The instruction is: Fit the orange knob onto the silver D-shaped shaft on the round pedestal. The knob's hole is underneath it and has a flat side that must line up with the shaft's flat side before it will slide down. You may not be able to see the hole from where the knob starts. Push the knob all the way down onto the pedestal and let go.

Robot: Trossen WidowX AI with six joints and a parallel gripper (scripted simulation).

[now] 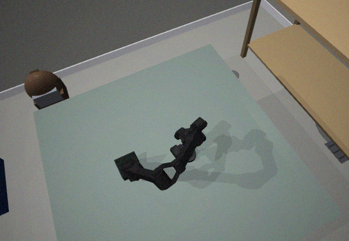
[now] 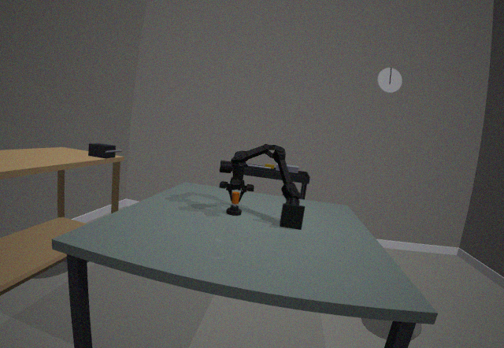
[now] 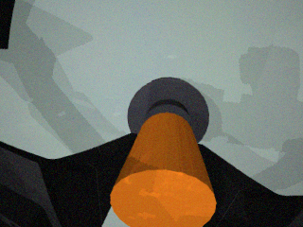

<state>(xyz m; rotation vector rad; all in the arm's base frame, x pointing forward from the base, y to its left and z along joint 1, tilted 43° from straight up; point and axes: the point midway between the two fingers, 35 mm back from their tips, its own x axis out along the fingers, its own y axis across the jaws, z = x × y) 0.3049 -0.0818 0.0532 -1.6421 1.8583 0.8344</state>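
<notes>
The orange knob is 3 cm above my gripper tip. Round my gripper tip: dark round pedestal: 4 cm below.
</notes>
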